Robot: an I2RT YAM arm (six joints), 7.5 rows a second.
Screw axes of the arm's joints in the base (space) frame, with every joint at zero. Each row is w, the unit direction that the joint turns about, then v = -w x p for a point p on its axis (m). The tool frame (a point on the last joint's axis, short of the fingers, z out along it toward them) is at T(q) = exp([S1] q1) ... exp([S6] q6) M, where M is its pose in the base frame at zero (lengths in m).
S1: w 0 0 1 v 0 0 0
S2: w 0 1 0 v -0.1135 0 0.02
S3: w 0 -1 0 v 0.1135 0 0.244
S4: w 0 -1 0 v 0.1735 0 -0.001
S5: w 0 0 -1 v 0 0.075 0
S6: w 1 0 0 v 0 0.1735 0
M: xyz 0.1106 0 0.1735 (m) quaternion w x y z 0.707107 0 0.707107 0
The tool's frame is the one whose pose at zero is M.
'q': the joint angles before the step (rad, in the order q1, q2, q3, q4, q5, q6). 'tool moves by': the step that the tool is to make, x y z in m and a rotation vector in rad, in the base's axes. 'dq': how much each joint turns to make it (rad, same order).
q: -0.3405 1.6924 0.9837 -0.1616 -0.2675 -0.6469
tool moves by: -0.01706 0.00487 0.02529 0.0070 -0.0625 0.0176
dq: -0.0072 -0.1167 -0.0339 -0.0263 -0.0372 -0.0001
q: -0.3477 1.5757 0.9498 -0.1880 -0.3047 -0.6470
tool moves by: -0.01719 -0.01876 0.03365 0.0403 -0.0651 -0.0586
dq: -0.0797 -0.0891 0.0361 -0.0701 -0.0587 0.0305
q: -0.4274 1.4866 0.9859 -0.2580 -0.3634 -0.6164
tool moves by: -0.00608 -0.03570 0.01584 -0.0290 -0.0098 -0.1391
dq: -0.1021 0.0165 0.0729 -0.0309 0.0416 0.0101
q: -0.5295 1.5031 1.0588 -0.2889 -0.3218 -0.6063
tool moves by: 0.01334 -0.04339 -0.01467 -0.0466 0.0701 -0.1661
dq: -0.0732 0.1442 0.0987 0.0132 0.1204 0.0073
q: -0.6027 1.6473 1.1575 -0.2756 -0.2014 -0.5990
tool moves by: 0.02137 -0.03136 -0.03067 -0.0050 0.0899 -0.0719
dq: -0.0282 0.1762 0.1046 -0.0002 0.0707 -0.0077
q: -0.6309 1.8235 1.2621 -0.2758 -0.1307 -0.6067
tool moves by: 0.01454 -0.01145 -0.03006 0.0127 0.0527 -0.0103
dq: 0.0003 0.1155 0.0432 0.0215 0.0227 -0.0055
